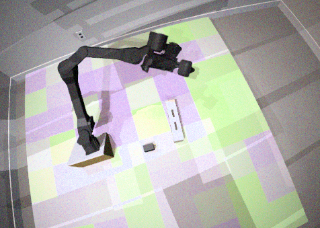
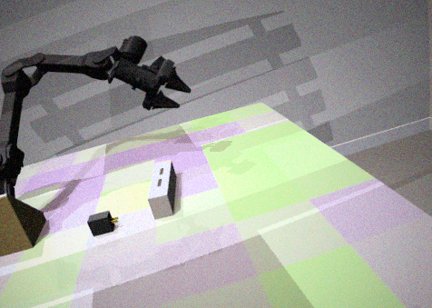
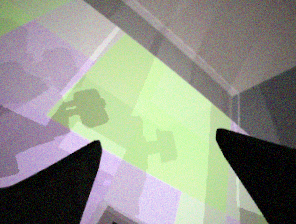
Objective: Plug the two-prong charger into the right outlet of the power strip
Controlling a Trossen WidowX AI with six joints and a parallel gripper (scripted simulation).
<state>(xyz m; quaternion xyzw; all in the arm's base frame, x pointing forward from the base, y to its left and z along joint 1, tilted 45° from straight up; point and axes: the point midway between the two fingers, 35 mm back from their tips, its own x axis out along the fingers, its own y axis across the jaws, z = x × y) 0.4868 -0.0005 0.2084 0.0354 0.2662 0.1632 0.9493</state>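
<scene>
Right now my gripper tip is 280 mm past the charger, 220 mm to the left of it and 170 mm above it.
</scene>
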